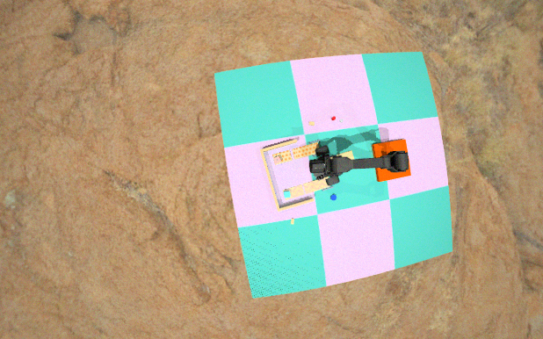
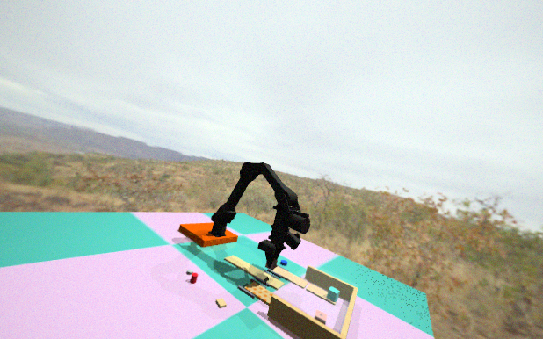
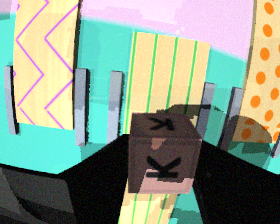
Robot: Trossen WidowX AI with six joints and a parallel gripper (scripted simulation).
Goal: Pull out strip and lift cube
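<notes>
Right now the striped strip is 60 mm behind my gripper tip, 10 mm to the right of it and 50 mm below it. The rest, counted from my gripper tip: red cylinder 110 mm behind, 240 mm to the right, 40 mm below; then blue piece 40 mm behind, 180 mm to the left, 40 mm below.
</notes>
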